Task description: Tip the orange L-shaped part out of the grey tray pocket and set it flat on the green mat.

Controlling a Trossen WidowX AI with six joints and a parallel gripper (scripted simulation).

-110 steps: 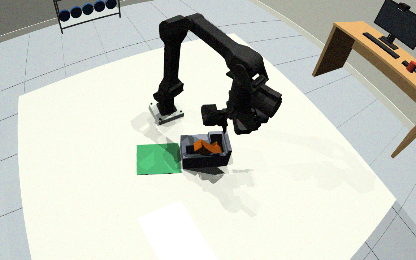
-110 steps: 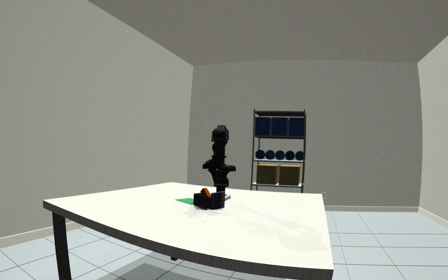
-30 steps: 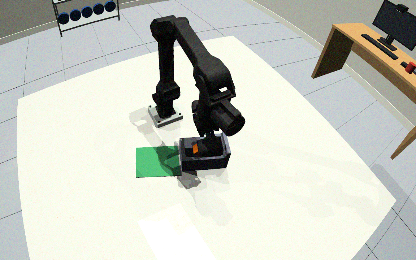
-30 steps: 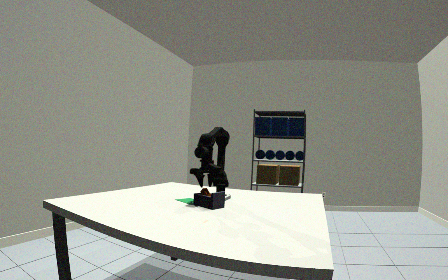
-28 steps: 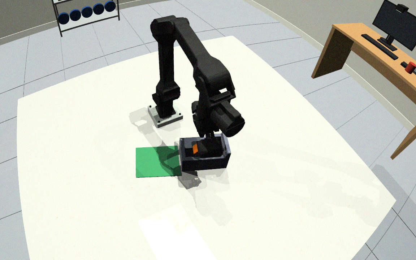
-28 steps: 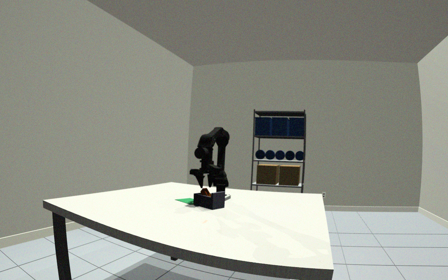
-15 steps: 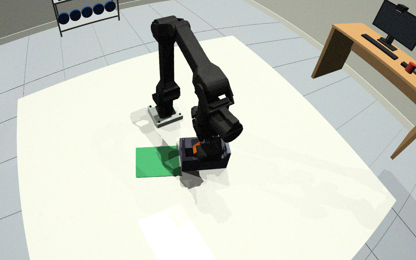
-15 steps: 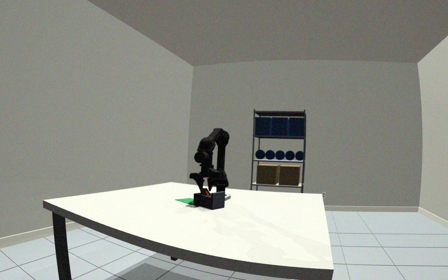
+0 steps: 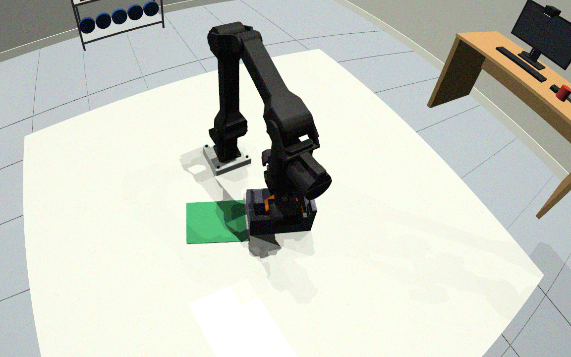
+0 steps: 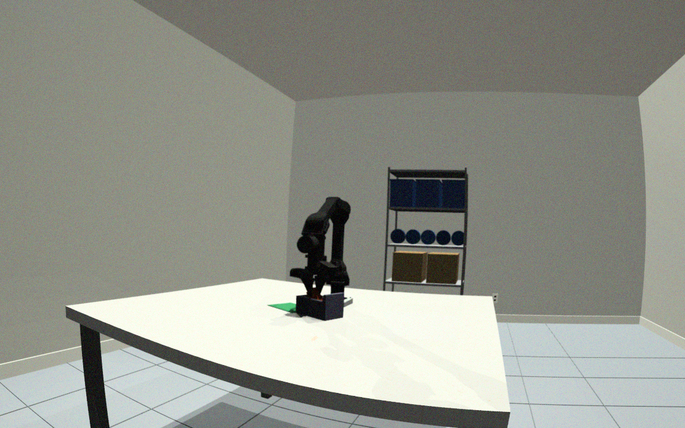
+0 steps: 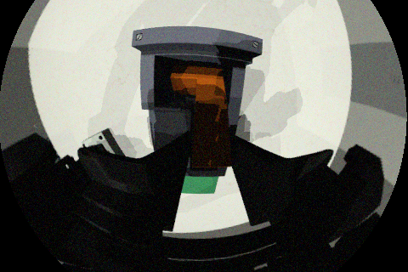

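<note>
Now: gripper tip 130 mm to the left of the green mat, 80 mm above it and 60 mm past it. Also, from my gripper tip: orange L-shaped part (40 mm to the left, 30 mm below).
</note>
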